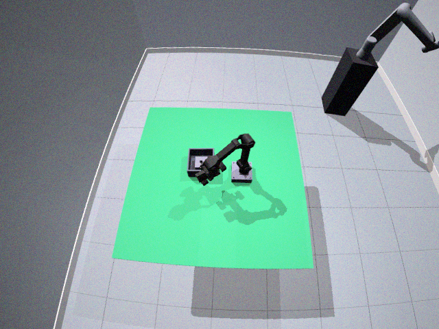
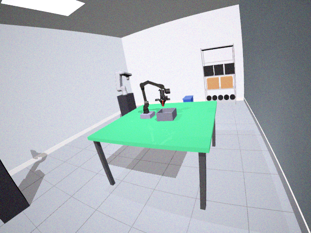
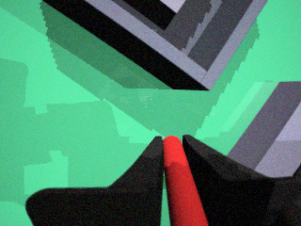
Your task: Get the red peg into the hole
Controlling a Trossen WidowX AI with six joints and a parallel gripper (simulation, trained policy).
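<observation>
Right now the grey plate is 130 mm to the right of my gripper tip, 100 mm ahead of it and 60 mm below it. Round my gripper tip: box: 130 mm to the right, 100 mm ahead, 80 mm below; red peg: 30 mm above, 10 mm to the left.
</observation>
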